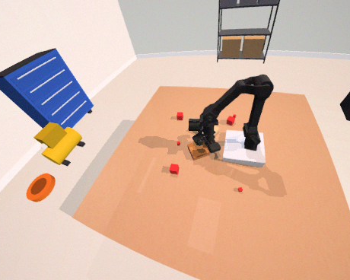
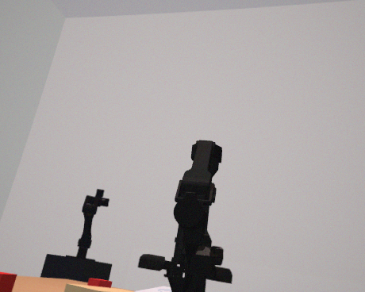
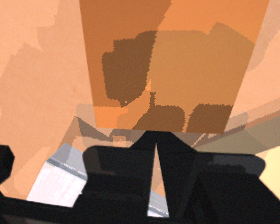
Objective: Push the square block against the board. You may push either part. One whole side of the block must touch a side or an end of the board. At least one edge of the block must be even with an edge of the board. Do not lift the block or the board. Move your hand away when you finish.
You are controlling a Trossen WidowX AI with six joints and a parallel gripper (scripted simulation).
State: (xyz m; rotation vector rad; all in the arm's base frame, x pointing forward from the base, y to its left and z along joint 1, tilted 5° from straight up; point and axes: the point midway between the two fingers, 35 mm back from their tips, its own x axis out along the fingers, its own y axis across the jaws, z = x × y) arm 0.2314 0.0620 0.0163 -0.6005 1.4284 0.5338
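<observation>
Right now the square block is 5 cm ahead of my gripper tip, 4 cm to the left of it and 1 cm above it. From my gripper tip the other things lie so: board 6 cm ahead, 13 cm to the right, 1 cm above.
</observation>
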